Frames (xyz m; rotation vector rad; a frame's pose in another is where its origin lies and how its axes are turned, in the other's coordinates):
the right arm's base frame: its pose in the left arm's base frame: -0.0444 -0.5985 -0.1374 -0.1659 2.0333 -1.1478
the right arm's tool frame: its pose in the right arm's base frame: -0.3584 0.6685 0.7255 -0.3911 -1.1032 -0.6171
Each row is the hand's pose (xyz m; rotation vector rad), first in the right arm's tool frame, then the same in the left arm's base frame.
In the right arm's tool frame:
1: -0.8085 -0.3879 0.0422 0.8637 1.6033 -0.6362
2: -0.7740 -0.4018 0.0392 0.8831 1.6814 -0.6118
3: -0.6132 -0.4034 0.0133 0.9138 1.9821 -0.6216
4: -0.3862 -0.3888 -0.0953 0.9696 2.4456 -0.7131
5: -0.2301 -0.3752 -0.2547 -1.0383 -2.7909 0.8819
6: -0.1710 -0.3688 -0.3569 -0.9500 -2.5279 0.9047
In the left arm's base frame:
1: 0.7182 0.1606 -0.1085 -0.1649 1.1967 -2.6235
2: 0.7307 0.1259 -0.1027 -0.0722 1.2340 -2.6595
3: 0.7627 -0.0307 -0.1343 -0.2196 -1.2969 2.8365
4: 0.7385 -0.2768 -0.1828 -0.5842 -1.0080 2.5087
5: 0.6441 -0.4782 -0.2052 -0.8384 -0.6410 2.2032
6: 0.5701 -0.5704 -0.2078 -0.9382 -0.3886 2.0421

